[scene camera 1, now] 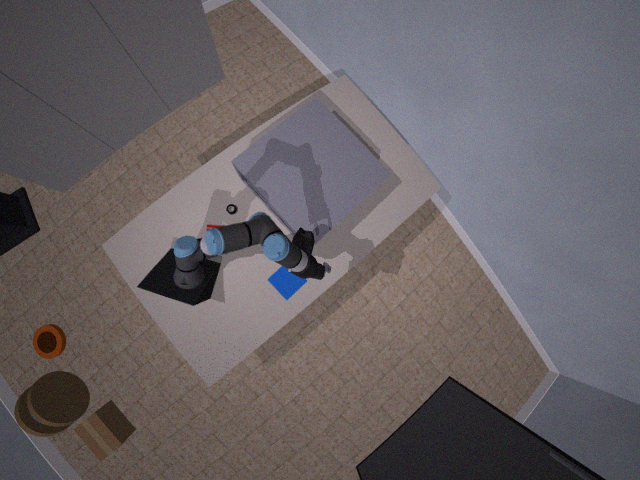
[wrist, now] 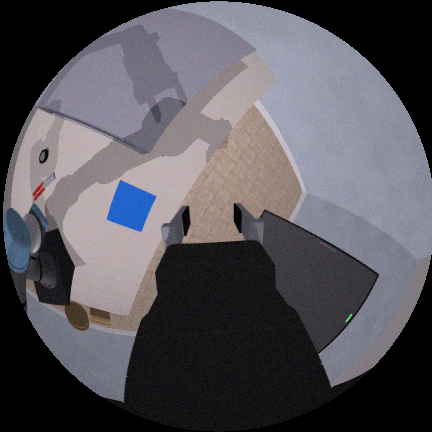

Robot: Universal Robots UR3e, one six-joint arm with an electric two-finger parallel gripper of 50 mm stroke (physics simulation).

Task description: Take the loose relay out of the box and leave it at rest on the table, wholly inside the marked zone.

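Pixels of known places: gripper, fingertip midpoint: point(scene camera 1: 322, 268) point(wrist: 211, 213); arm's base, link origin: point(scene camera 1: 189, 277) point(wrist: 47, 269).
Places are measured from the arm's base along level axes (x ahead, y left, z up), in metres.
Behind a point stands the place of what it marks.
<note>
A large lavender-grey box point(scene camera 1: 356, 149) {x 0.933, y 0.125, z 0.085 m} point(wrist: 95, 82) {x 0.551, y 0.064, z 0.085 m} stands on the table point(scene camera 1: 222, 335) {x -0.047, y -0.305, z -0.118 m} point(wrist: 110, 265) {x 0.106, y -0.278, z -0.118 m}; its broad top looks closed, and the arm's shadow falls across it. The loose relay does not show in either view. The marked zone, a flat blue square point(scene camera 1: 285, 283) {x 0.348, y -0.243, z -0.117 m} point(wrist: 131, 206) {x 0.370, y -0.238, z -0.117 m}, lies on the table, apart from the box. My gripper point(scene camera 1: 327, 268) {x 0.503, y -0.244, z 0.223 m} point(wrist: 211, 213) {x 0.503, y -0.244, z 0.223 m} is open and empty. In the scene view it is just beyond the zone, near the table's long edge; in the wrist view the floor shows between its fingers.
A small black ring-shaped item point(scene camera 1: 227, 211) {x 0.278, y 0.206, z -0.098 m} point(wrist: 40, 158) and a red-handled tool point(scene camera 1: 211, 226) {x 0.172, y 0.183, z -0.108 m} point(wrist: 38, 192) {x 0.187, y 0.156, z -0.106 m} lie between the box and the arm's black base plate point(scene camera 1: 160, 281) {x -0.100, y 0.041, z 0.046 m} point(wrist: 64, 280) {x 0.027, y -0.091, z 0.012 m}. A dark cabinet point(scene camera 1: 460, 434) point(wrist: 315, 285) stands off the table, and walls run beyond the box's end.
</note>
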